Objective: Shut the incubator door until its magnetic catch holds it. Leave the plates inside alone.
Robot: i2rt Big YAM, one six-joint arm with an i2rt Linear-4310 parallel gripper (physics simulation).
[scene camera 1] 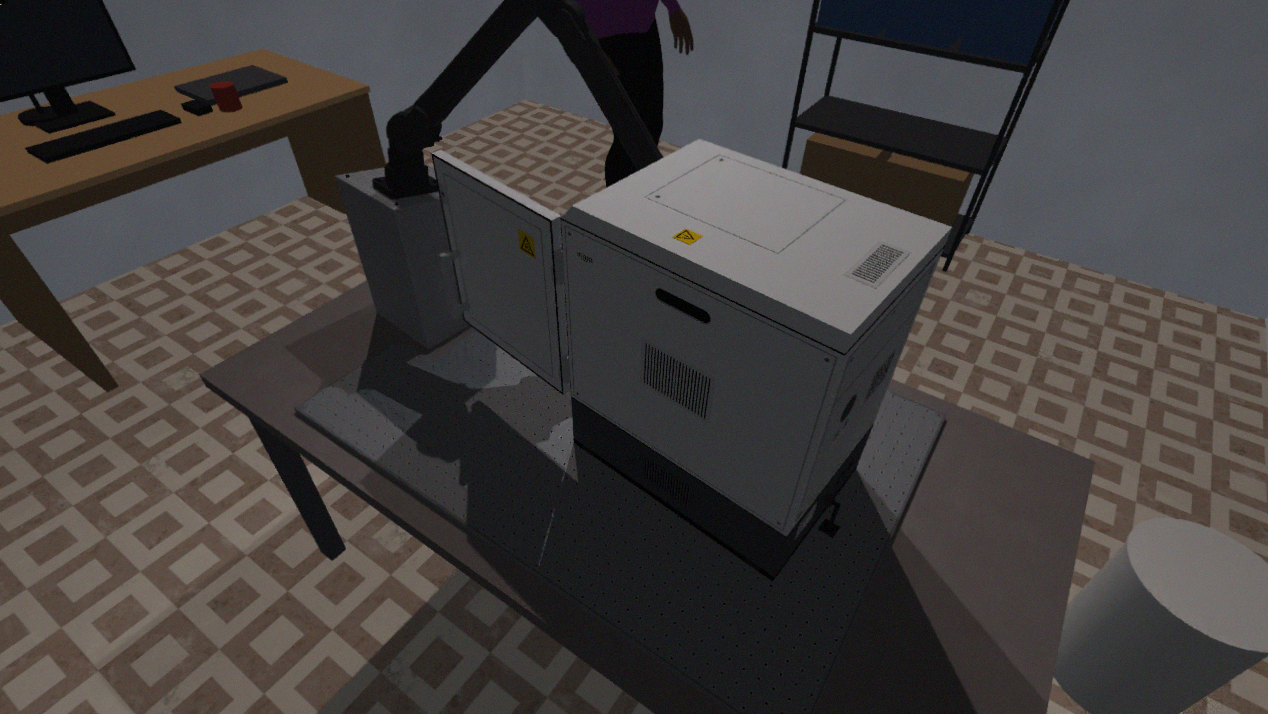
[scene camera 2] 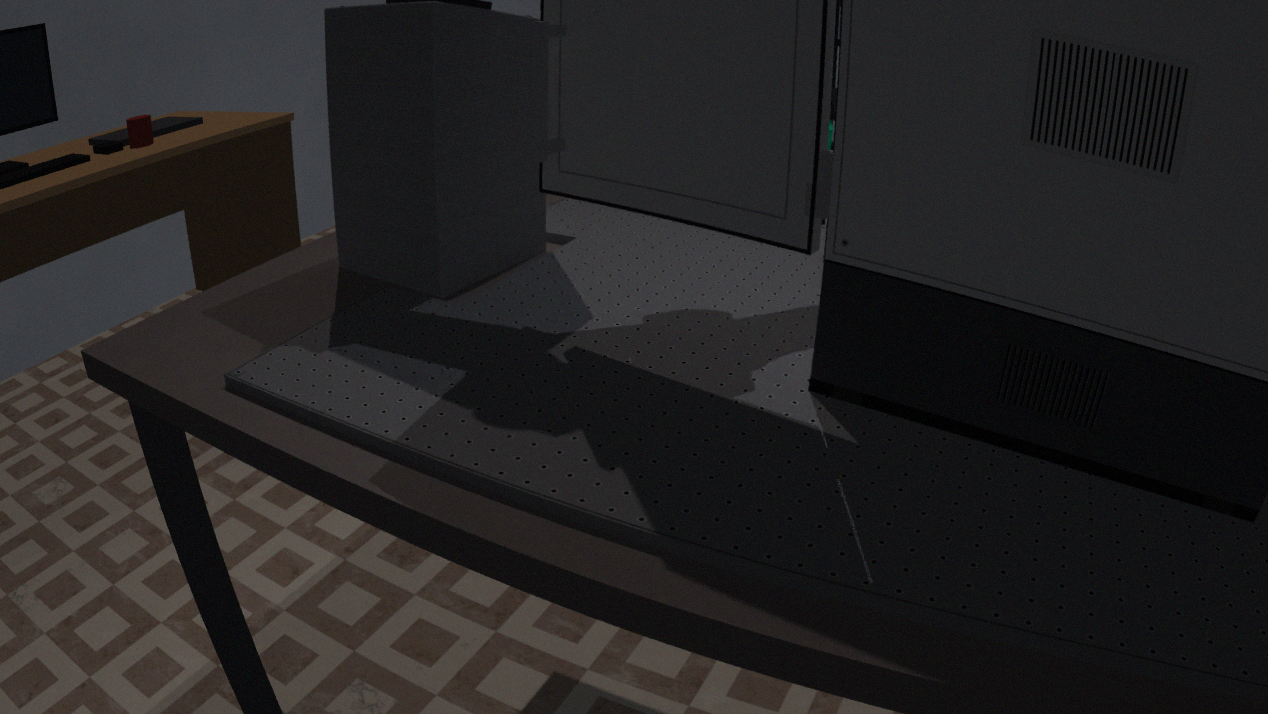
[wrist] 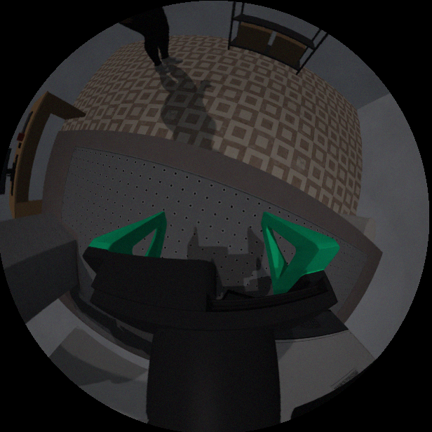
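Seen in the pictures: arm's base, origin of the base link: (scene camera 1: 407, 188) (scene camera 2: 438, 10).
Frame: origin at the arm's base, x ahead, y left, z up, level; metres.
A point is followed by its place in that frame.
The white incubator (scene camera 1: 692, 292) @(x 0.806, y -0.022, z 0.159 m) (scene camera 2: 940, 177) @(x 0.657, y -0.033, z -0.110 m) stands on the perforated board. Its door (scene camera 1: 501, 283) @(x 0.390, y -0.052, z -0.025 m) (scene camera 2: 683, 106) @(x 0.407, y -0.051, z -0.088 m) stands wide open, swung out from the hinge edge towards the arm's pedestal, with a yellow warning label on the face seen in scene camera 1. My gripper (wrist: 213, 216) is open, its two green fingers wide apart with nothing between them, over the perforated board. In scene camera 1 the incubator hides the gripper. In scene camera 2 a green sliver shows through the gap between door and incubator. The plates and the magnetic catch are hidden.
The arm's grey pedestal (scene camera 1: 403, 266) @(x 0.070, y -0.084, z -0.128 m) (scene camera 2: 434, 150) @(x 0.086, y -0.083, z -0.167 m) (wrist: 35, 260) stands close to the door's free edge. The perforated board (scene camera 1: 354, 425) @(x 0.202, y -0.330, z -0.343 m) (scene camera 2: 310, 381) @(x 0.161, y -0.336, z -0.343 m) (wrist: 115, 175) lies on the table (scene camera 1: 1002, 478) @(x 1.220, y 0.513, z -0.357 m) (scene camera 2: 159, 337) @(x -0.131, y -0.395, z -0.356 m) (wrist: 130, 140). A person and a shelf rack stand beyond the table.
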